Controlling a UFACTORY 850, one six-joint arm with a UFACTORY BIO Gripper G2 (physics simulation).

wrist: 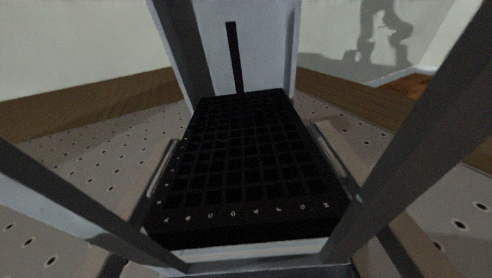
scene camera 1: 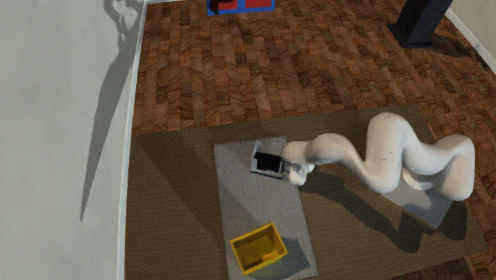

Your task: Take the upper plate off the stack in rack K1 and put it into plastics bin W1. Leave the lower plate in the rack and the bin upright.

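The black upper plate (scene camera 1: 268, 162) (wrist: 245, 150), a grid of wells with letters along its near edge, is level between the finger pads. My gripper (wrist: 248, 164) is shut on its two long sides. The plate sits slightly raised inside rack K1 (scene camera 1: 256, 148) (wrist: 267, 50), whose tall light back panel with a dark slot stands behind it. The lower plate is hidden under the upper one; I cannot tell whether the light strip below the near edge is part of it. Plastics bin W1 (scene camera 1: 252, 239), yellow and open-topped, stands upright near the bottom of the scene view.
The rack and the bin stand on a grey perforated board (scene camera 1: 250, 205) (wrist: 85, 165) on the brown table (scene camera 1: 170, 200). Grey bars of the rack or gripper cross both lower sides of the wrist view. The white arm (scene camera 1: 385, 155) reaches in from the right.
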